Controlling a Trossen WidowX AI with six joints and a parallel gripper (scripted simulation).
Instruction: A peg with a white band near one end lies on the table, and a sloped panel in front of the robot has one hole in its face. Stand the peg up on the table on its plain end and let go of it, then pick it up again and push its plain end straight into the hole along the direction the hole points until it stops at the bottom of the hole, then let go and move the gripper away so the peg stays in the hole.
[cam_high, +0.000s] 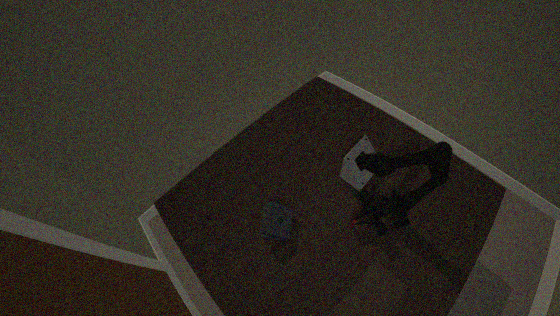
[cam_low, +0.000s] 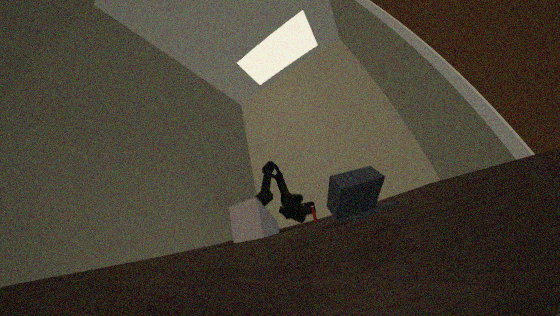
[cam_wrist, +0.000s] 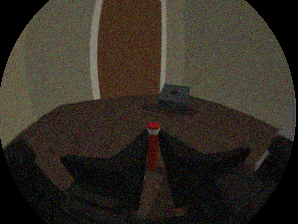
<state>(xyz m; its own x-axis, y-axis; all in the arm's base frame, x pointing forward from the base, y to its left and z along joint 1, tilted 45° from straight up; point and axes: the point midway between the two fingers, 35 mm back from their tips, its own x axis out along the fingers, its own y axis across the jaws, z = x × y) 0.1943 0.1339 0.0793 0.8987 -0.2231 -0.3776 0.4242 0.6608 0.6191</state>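
Right now the red peg is 1 cm below my gripper tip. The rest, counted from my gripper tip: blue-grey sloped panel: 21 cm ahead, 23 cm to the right, 1 cm below.
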